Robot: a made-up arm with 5 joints. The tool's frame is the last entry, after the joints.
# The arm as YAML. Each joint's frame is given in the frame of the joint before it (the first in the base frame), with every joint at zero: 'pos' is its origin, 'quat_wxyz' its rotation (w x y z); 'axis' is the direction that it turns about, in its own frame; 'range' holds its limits. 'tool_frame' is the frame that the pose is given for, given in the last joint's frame.
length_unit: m
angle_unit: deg
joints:
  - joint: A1
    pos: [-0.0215, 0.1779, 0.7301]
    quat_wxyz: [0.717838, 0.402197, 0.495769, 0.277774]
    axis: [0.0, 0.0, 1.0]
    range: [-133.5, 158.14]
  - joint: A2
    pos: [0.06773, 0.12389, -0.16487]
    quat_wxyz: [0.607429, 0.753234, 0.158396, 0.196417]
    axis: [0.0, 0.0, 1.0]
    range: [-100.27, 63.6]
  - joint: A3
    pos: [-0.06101, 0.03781, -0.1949]
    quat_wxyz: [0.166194, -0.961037, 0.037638, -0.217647]
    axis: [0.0, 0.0, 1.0]
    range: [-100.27, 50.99]
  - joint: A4
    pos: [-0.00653, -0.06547, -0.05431]
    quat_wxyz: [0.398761, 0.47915, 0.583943, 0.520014]
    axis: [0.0, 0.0, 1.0]
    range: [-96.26, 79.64]
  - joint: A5
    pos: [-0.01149, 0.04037, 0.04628]
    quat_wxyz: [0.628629, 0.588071, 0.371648, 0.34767]
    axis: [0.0, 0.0, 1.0]
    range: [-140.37, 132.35]
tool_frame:
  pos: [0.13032, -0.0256, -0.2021]
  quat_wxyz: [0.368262, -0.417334, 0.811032, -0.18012]
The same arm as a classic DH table. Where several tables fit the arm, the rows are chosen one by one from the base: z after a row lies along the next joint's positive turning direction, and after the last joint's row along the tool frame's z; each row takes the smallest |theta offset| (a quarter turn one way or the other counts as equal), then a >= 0, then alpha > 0; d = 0 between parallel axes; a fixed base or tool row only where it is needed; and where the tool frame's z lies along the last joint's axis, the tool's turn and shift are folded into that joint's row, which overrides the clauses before.
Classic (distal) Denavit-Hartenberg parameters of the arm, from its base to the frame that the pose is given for. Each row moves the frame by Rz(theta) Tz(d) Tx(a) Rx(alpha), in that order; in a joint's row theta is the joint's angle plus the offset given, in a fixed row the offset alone. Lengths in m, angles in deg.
base (fixed): theta0 72.1, d 0.7442, a 0.1627, alpha 79.34
A1: theta0 0, d -0.2552, a 0.1203, alpha 100.66
A2: theta0 -48.83, d -0.3155, a -0.066, alpha -148.21
A3: theta0 52.76, d -0.1108, a -0.0623, alpha 98.11
A4: theta0 63.13, d 0.0258, a 0.0299, alpha 88.16
A5: theta0 87.82, d -0.1164, a -0.0282, alpha 131.6
tool (fixed): theta0 -143.29, d 0.1735, a 0, alpha 0
Joint limits (deg, base to tool): -133.5..158.14 -100.27..63.6 -100.27..50.99 -96.26..79.64 -140.37..132.35

